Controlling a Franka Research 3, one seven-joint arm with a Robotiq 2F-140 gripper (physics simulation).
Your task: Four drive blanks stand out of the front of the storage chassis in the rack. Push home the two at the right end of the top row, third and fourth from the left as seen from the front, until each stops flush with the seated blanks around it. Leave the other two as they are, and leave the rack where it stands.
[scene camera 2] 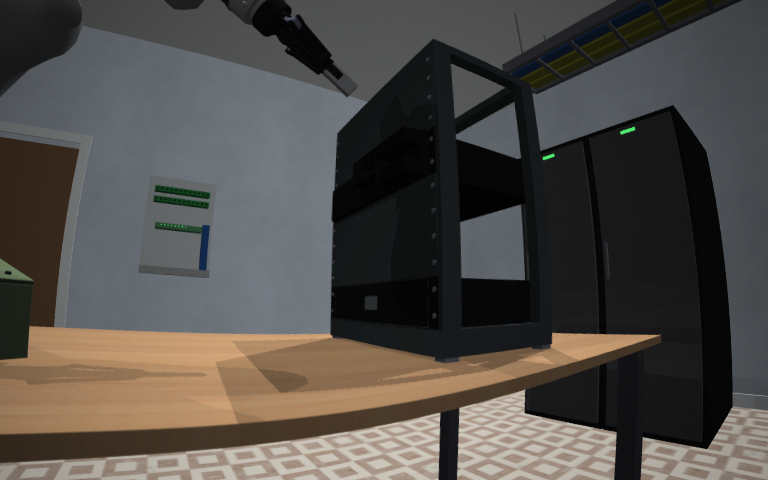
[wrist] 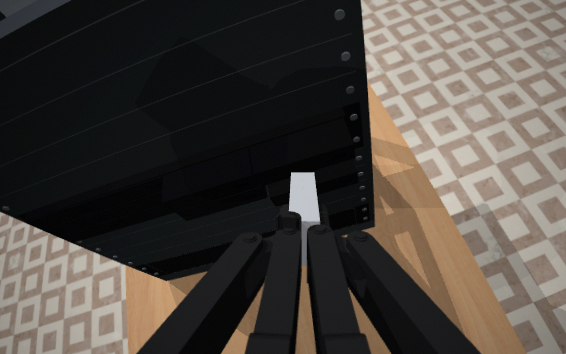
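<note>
The rack stands upright on the table. Its dark storage chassis sits in the upper half. Drive blanks stand out of the chassis front as black blocks. In the wrist view a thin seam parts two of the protruding blocks toward the right end; the dark shading hides how far each stands out. My gripper is shut and empty, its pale fingertips together. It is in front of the rack, higher than the chassis and apart from it. In the wrist view the fingertips cover part of the lower chassis front.
The wooden table carries the rack near its edge. Flat dark panels fill the rack front above and below the chassis. A green box stands at the left. Black cabinets stand behind, and a cable tray hangs overhead.
</note>
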